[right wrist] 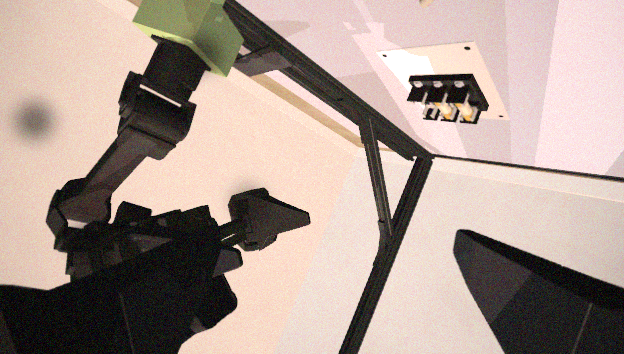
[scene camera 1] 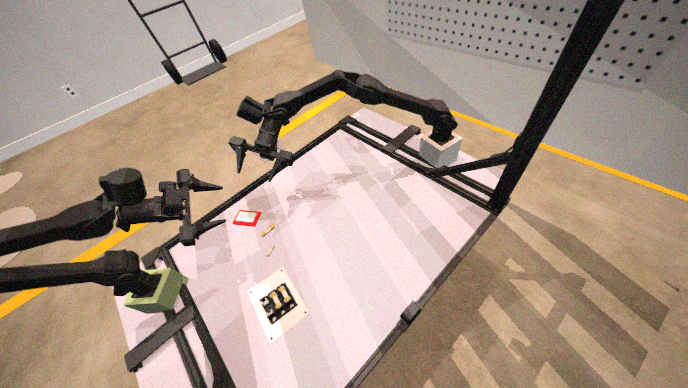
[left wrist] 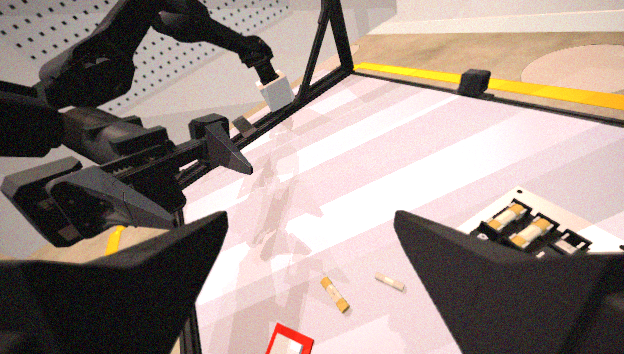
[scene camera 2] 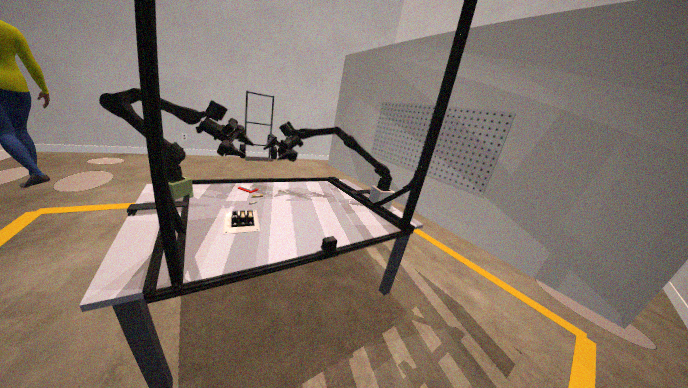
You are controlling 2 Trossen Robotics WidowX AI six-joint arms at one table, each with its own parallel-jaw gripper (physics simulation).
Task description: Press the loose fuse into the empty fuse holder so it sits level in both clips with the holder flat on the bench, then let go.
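Frame: origin at the left arm's base, x left, y back, z up, level; millimetres.
Seen in the pictures: left gripper, fingertip midpoint: (right wrist: pixel 280 234) (scene camera 1: pixel 224 203) (left wrist: pixel 312 218) (scene camera 2: pixel 249 150); right gripper, fingertip midpoint: (right wrist: pixel 337 238) (scene camera 1: pixel 253 177) (left wrist: pixel 221 192) (scene camera 2: pixel 270 154); left arm's base, origin of the base link: (right wrist: pixel 182 52) (scene camera 1: pixel 147 285) (scene camera 2: pixel 173 179); right arm's base, origin of the base link: (scene camera 1: pixel 441 137) (left wrist: pixel 269 79) (scene camera 2: pixel 383 188).
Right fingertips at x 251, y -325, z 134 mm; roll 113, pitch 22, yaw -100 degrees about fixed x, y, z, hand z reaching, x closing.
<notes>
Pixels of each thing's top centre, then the offset from my right fingertips to it.
- fuse holder, middle of its top: (right wrist: pixel 436 109) (left wrist: pixel 530 237) (scene camera 1: pixel 272 298) (scene camera 2: pixel 241 213) dx -294, dy -36, dz -187 mm
- loose amber-capped fuse, middle of its top: (left wrist: pixel 333 292) (scene camera 1: pixel 267 229) (scene camera 2: pixel 257 194) dx -52, dy +32, dz -208 mm
- slimmer pale fuse, middle of its top: (left wrist: pixel 388 280) (scene camera 1: pixel 269 249) (scene camera 2: pixel 253 201) dx -129, dy +10, dz -212 mm
- tray, middle of its top: (scene camera 1: pixel 245 216) (scene camera 2: pixel 248 187) dx +13, dy +126, dz -208 mm
The fuse holder (scene camera 1: pixel 284 312) (scene camera 2: pixel 243 218) (left wrist: pixel 553 223) is a black three-bay block on a cream plate (scene camera 1: pixel 287 322) (scene camera 2: pixel 242 229) (right wrist: pixel 452 57), flat on the bench. Two bays hold amber-capped fuses; one end bay is empty. A loose amber-capped fuse (scene camera 1: pixel 268 230) (scene camera 2: pixel 256 195) (left wrist: pixel 334 295) lies on the bench. A slimmer pale fuse (scene camera 1: pixel 270 250) (scene camera 2: pixel 253 202) (left wrist: pixel 390 282) lies beside it, between it and the holder in scene camera 1. My left gripper (scene camera 1: pixel 223 204) (left wrist: pixel 312 218) is open and empty, above the bench's far edge. My right gripper (scene camera 1: pixel 255 175) (left wrist: pixel 221 192) is open and empty, raised near the left one.
A red-edged card or tray (scene camera 1: pixel 247 218) (scene camera 2: pixel 247 189) (left wrist: pixel 295 334) with a pale centre lies near the loose fuse. Black frame rails edge the bench; an upright post (scene camera 1: pixel 550 100) rises at its right corner in scene camera 1. The two grippers are close together. A person (scene camera 2: pixel 15 85) stands at the left.
</notes>
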